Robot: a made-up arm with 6 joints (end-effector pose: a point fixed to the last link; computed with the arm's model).
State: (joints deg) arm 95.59 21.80 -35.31 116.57 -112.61 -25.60
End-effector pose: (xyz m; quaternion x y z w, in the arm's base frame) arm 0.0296 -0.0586 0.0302 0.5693 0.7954 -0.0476 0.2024
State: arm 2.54 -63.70 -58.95 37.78 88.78 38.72
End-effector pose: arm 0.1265 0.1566 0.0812 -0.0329 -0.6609 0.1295 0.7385
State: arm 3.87 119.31 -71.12 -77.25 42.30 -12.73
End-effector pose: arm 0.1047 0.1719 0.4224 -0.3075 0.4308 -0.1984 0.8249
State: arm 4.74 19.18 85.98 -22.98 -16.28 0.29
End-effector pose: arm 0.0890 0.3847 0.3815 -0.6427 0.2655 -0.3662 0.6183
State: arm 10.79 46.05 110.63 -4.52 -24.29 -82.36
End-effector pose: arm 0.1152 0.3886 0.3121 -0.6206 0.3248 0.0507 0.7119
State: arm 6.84 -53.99 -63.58 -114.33 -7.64 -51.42
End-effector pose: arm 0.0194 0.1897 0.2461 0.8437 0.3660 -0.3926 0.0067
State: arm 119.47 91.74 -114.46 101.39 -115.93 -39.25
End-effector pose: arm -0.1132 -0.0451 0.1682 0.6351 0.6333 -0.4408 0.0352
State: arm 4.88 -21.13 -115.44 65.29 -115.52 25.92
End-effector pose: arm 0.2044 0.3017 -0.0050 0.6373 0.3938 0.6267 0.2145
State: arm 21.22 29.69 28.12 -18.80 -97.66 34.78
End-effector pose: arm 0.1398 0.2250 0.4204 -0.0225 0.4246 -0.7438 0.5157
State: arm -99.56 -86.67 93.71 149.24 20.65 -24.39
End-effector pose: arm -0.1722 0.2469 0.2639 0.9098 -0.1827 -0.2333 0.2905
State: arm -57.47 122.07 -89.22 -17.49 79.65 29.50
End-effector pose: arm -0.0790 0.1849 0.3848 -0.8870 -0.0069 0.0643 0.4572
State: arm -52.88 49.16 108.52 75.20 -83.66 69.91
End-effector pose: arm 0.1584 0.4108 0.2692 0.3404 -0.1643 0.9071 0.1852
